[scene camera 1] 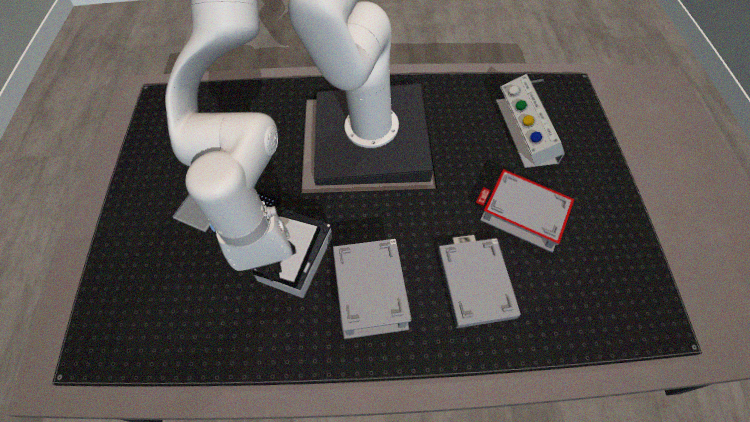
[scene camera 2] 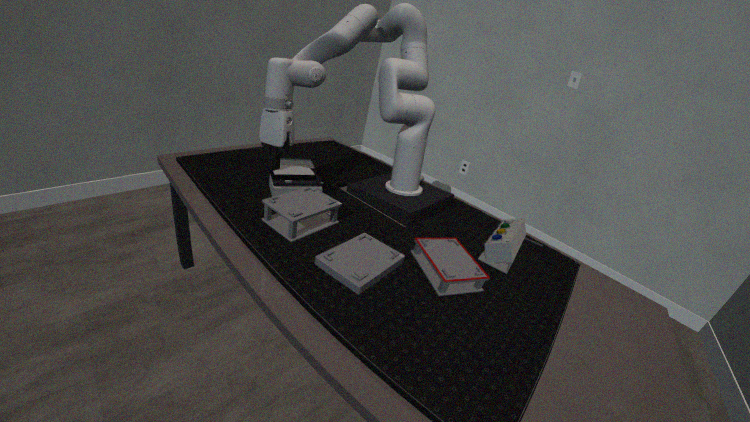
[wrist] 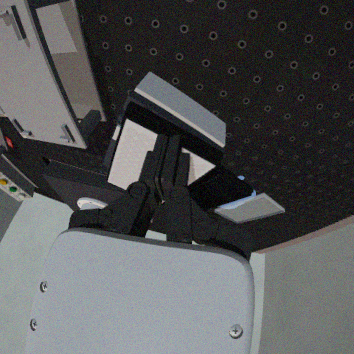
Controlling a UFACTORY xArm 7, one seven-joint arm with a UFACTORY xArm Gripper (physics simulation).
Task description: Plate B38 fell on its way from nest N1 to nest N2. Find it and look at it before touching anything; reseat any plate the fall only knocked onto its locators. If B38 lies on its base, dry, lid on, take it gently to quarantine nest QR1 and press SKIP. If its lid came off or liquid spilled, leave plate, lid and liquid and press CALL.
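Seen in the pictures: gripper, fingertip midpoint: [scene camera 1: 274,273] [scene camera 2: 273,169] [wrist: 171,147]; arm's base, origin of the base link: [scene camera 1: 371,126] [scene camera 2: 403,188] [wrist: 97,207].
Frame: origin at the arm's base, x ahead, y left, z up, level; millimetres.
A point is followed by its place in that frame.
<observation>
My gripper [scene camera 2: 274,154] {z 47, x 375, y -205 mm} [wrist: 171,147] {z 47, x 375, y -205 mm} is shut and empty, pointing down over a pale plate [scene camera 1: 302,238] {z 45, x 307, y -155 mm} [scene camera 2: 293,171] {z 46, x 330, y -170 mm} [wrist: 131,156] {z 46, x 350, y -169 mm} on a black-topped grey block [scene camera 1: 283,288] {z -10, x 382, y -198 mm} [scene camera 2: 294,187] {z 10, x 343, y -141 mm} [wrist: 182,111] {z 4, x 379, y -205 mm}; contact is unclear. Beyond it, a dark well plate [scene camera 1: 268,200] {z -17, x 176, y -236 mm} [wrist: 220,186] {z -16, x 242, y -286 mm} lies uncovered on the mat, largely hidden by the arm in scene camera 1. Blue liquid [wrist: 241,202] {z -23, x 193, y -347 mm} lies beside it, and a flat grey lid [scene camera 1: 191,214] {z -28, x 192, y -405 mm} [scene camera 2: 296,163] {z -27, x 155, y -383 mm} [wrist: 256,208] {z -28, x 174, y -391 mm} lies off it. The plates' labels are not readable. The red-edged quarantine nest [scene camera 1: 529,204] {z 10, x 246, y 311 mm} [scene camera 2: 450,258] {z 10, x 253, y 313 mm} is empty.
A raised grey nest [scene camera 1: 371,283] {z 27, x 400, y -33 mm} [scene camera 2: 301,203] {z 27, x 406, y -27 mm} [wrist: 35,75] {z 27, x 411, y -73 mm} stands close to the block. A low grey nest [scene camera 1: 479,278] {z -9, x 393, y 176 mm} [scene camera 2: 359,261] {z -8, x 414, y 184 mm} stands right of it. A button box [scene camera 1: 533,120] {z 43, x 43, y 368 mm} [scene camera 2: 504,244] {z 43, x 119, y 394 mm} [wrist: 12,189] {z 38, x -11, y 352 mm} with white, green, yellow and blue buttons stands at the back right.
</observation>
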